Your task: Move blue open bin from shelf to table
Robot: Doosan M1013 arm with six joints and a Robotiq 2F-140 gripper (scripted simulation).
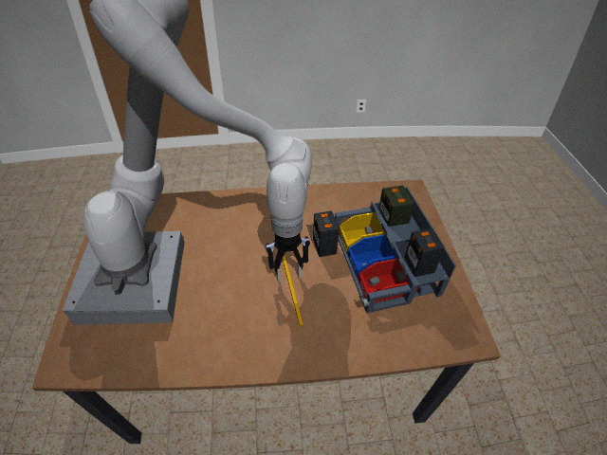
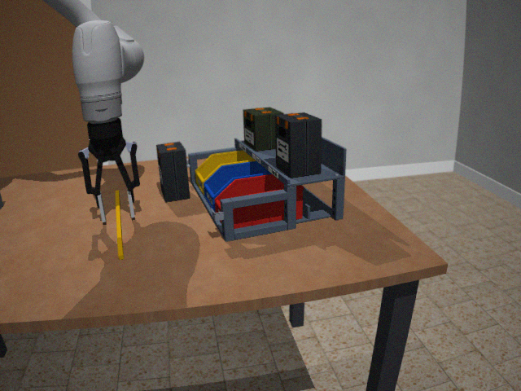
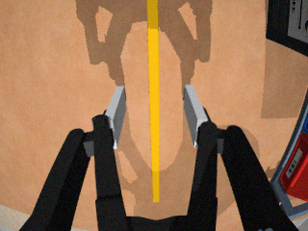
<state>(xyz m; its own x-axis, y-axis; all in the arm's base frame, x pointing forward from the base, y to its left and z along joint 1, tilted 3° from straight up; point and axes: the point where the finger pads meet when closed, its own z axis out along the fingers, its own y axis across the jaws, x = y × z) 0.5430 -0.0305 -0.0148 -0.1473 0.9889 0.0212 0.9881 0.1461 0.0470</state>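
The yellow strip is 30 mm below my hand. From my hand the other things lie so: yellow bin 290 mm ahead, 160 mm to the left; blue open bin 300 mm ahead, 50 mm to the left; black box 140 mm ahead, 130 mm to the left, 30 mm above.
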